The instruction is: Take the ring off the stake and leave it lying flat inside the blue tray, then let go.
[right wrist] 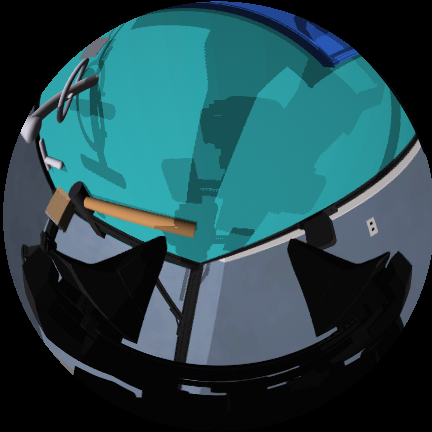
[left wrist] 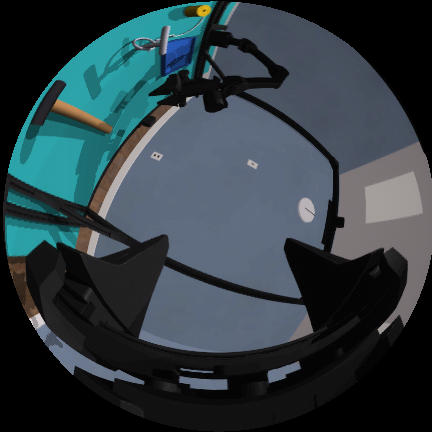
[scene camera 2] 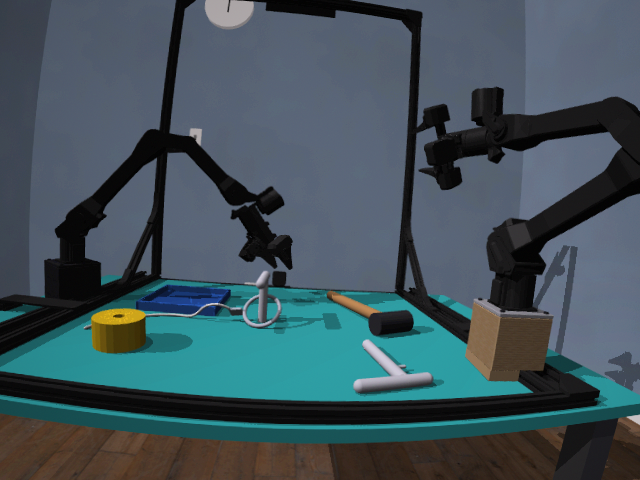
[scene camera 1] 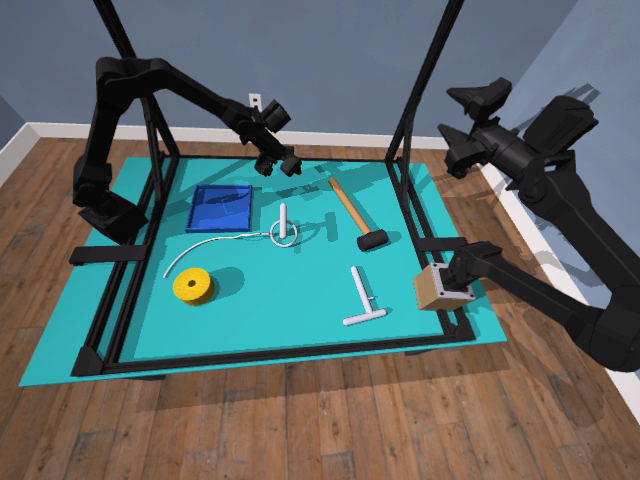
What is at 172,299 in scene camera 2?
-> A blue tray.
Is the right gripper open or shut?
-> Open.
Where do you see a hammer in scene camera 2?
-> At 380,323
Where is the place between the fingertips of the left gripper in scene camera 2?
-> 415,151
